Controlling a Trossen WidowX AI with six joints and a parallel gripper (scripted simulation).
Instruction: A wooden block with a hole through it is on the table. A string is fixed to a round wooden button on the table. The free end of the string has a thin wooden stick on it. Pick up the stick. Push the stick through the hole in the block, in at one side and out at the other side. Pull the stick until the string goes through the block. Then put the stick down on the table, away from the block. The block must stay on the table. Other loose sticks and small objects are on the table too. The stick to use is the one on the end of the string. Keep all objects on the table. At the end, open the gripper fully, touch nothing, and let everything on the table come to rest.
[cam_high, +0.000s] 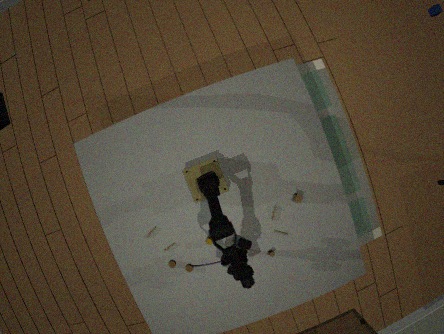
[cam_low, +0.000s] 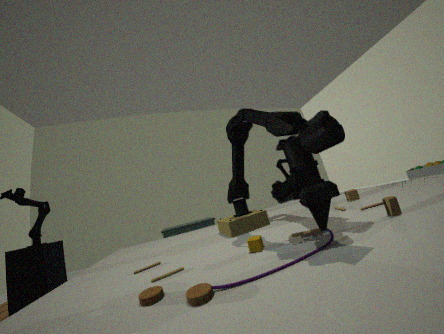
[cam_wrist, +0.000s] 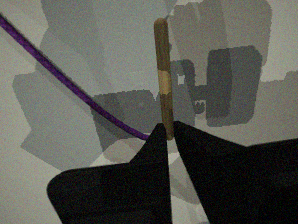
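The yellow block is 110 mm behind my gripper tip and 110 mm to the right of it. The rest, counted from my gripper tip: wooden block: 120 mm behind, 390 mm to the left; wooden cylinder: 80 mm ahead, 150 mm to the left.
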